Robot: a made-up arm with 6 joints.
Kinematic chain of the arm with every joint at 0, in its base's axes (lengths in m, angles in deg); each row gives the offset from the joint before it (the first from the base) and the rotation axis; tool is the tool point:
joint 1: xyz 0 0 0.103 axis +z
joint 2: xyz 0 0.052 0 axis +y
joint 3: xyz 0 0 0.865 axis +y
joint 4: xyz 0 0 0.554 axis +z
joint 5: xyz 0 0 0 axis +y
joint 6: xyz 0 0 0.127 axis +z
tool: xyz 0 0 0
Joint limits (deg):
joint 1: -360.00..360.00
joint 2: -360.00..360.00
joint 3: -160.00..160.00
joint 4: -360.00..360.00
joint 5: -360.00..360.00
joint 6: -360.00..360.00
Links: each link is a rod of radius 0.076 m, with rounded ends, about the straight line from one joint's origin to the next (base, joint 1, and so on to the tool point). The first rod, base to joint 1, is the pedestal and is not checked.
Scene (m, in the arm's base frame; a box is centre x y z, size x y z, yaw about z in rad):
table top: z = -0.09
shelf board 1: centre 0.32 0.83 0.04 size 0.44 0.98 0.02 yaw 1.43
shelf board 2: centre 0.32 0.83 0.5 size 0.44 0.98 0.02 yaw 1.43
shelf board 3: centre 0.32 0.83 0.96 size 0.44 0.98 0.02 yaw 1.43
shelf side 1: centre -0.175 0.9 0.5 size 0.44 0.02 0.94 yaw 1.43
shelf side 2: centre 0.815 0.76 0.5 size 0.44 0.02 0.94 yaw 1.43
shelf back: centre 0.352 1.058 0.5 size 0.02 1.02 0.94 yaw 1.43
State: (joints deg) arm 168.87 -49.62 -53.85 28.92 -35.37 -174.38
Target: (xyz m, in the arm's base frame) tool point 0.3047 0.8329 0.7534
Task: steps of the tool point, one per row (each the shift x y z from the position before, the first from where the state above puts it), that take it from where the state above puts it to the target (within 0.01 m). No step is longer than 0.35 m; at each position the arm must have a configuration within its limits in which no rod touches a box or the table.
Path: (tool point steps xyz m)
1: -0.0542 -0.1966 0.2400
2: -0.1430 -0.1530 0.2393
3: -0.2097 -0.0803 0.2184
4: -0.2426 0.0095 0.1791
5: -0.2368 0.0999 0.1249
6: -0.1957 0.1736 0.0612
7: -0.1289 0.2177 -0.0061
8: -0.0518 0.2242 -0.0708
9: 0.0190 0.1936 -0.1264
10: 0.0688 0.1335 -0.1679
11: 0.0878 0.0573 -0.1913
12: 0.0739 -0.0185 -0.1946
13: 0.0509 0.2134 0.0250
14: 0.0109 0.2225 -0.0251

